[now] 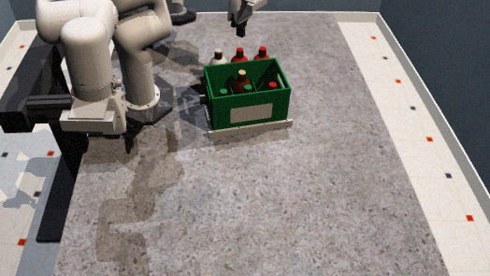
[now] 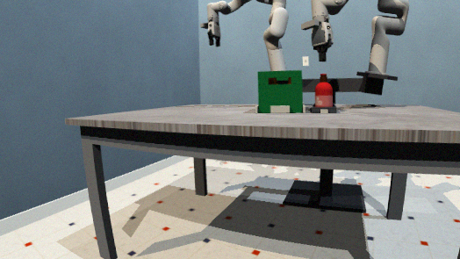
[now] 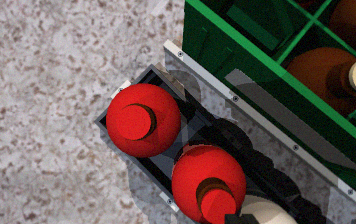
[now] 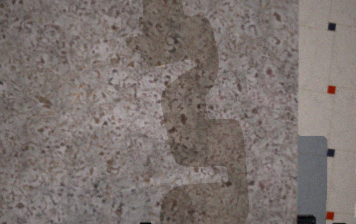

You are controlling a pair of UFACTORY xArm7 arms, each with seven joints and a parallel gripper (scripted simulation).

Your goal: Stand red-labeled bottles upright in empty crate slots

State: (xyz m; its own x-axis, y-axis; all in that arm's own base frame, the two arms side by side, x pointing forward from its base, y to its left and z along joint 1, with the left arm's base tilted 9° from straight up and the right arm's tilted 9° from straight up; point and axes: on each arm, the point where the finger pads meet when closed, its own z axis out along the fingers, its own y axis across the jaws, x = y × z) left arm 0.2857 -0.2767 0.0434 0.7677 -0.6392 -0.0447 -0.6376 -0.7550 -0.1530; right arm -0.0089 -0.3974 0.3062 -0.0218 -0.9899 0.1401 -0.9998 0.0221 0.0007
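Observation:
Now: the pale bottle 8 cm behind my left hand, 1 cm to the right of it and 16 cm below it. From my left hand the other things lie so: green crate 3 cm ahead, 19 cm to the right, 16 cm below; then dark tray 23 cm below.

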